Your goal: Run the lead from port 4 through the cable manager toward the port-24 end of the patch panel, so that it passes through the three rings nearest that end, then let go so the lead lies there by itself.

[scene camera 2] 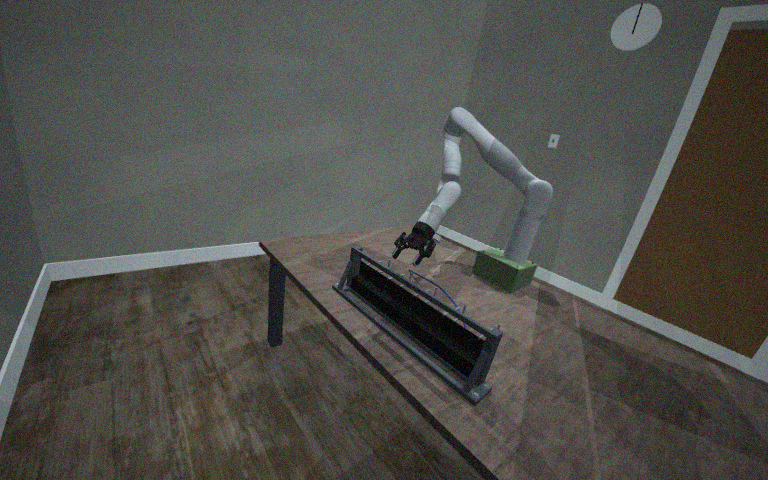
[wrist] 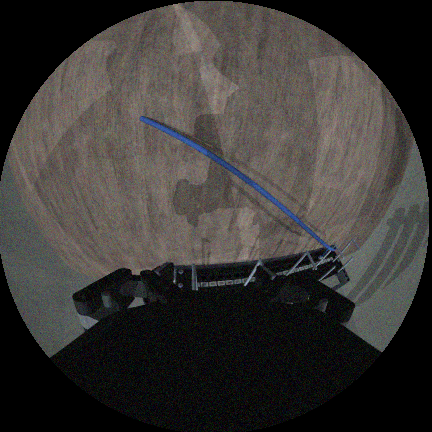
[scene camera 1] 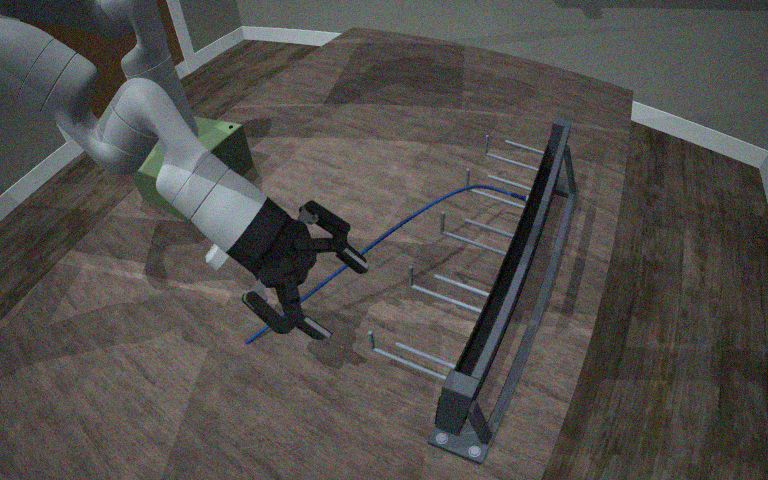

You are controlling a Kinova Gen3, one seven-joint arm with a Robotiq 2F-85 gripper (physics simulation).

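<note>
The blue lead leaves the patch panel near its far end in scene camera 1, arches out past the second ring from that end and slants over the table to a free end under the arm. Whether it lies inside that second ring I cannot tell. The three rings nearest the other end, the nearest ring among them, hold no lead. My gripper is open and empty, above the lead's free part, out in front of the rings; the lead passes below the fingers.
Open-topped rings with upright tips stick out from the panel's front towards the arm. The green base block stands behind the arm. The table edge runs close behind the panel. A foot plate is bolted at the panel's near end.
</note>
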